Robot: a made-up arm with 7 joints.
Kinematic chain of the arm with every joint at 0, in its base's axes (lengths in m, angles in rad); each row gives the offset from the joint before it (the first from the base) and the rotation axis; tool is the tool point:
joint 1: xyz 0 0.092 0 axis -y
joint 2: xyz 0 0.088 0 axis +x
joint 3: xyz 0 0 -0.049 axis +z
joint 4: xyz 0 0 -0.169 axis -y
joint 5: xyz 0 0 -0.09 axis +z
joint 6: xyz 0 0 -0.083 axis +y
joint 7: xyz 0 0 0 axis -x
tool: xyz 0 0 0
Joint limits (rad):
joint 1: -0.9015..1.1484
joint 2: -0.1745..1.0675
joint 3: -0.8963..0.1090
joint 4: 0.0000..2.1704
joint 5: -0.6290..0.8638
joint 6: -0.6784..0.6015
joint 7: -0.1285..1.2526
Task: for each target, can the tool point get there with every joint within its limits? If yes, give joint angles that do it. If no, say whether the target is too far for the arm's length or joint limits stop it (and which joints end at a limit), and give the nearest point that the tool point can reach.
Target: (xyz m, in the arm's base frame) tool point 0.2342 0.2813 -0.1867
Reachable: yes | joints 0.4201 0.6900 -0.5846 1.2678 0.3346 -0.3633 1.0804
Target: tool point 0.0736 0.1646 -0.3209
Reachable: yes | joints -0.2696 0.0105 -0.1173 1.1444 0.4403 -0.3445 0.5782
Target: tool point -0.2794 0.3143 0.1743
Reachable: no: joint limits stop it (at a limit: joint 1, joint 4) | nearest point -0.1953 0.4814 -0.1545 | short by 0.378 m
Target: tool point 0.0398 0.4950 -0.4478
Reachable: no: too far | nearest point 0.0283 0.4044 -0.3190 | short by 0.158 m
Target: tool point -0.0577 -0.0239 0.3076
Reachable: no: joint limits stop it (at a limit: joint 1, joint 2, joint 4) | nearest point 0.1364 0.0649 0.0549 | short by 0.331 m
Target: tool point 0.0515 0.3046 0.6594
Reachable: no: too far | nearest point 0.1243 0.3314 0.1229 | short by 0.542 m
